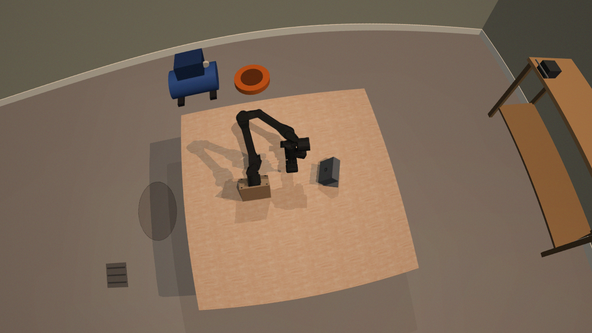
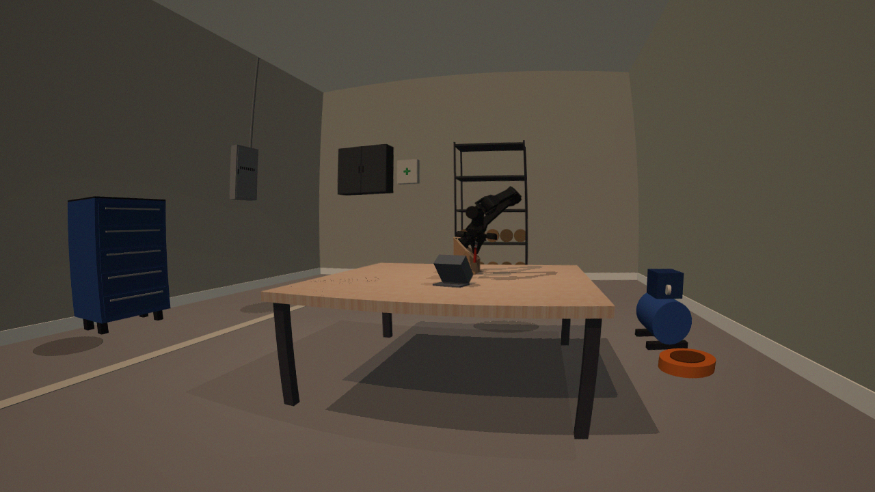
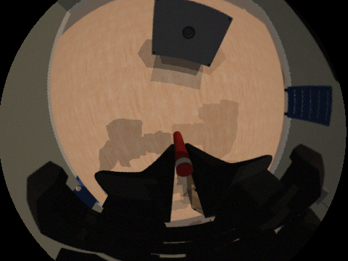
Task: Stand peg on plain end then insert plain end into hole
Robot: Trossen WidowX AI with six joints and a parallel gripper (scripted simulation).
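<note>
My gripper tip is now 21 cm short of the dark grey sloped panel, 6 cm to the left of it and 5 cm above it. From my gripper tip the other things lie so: red peg: 2 cm above.
</note>
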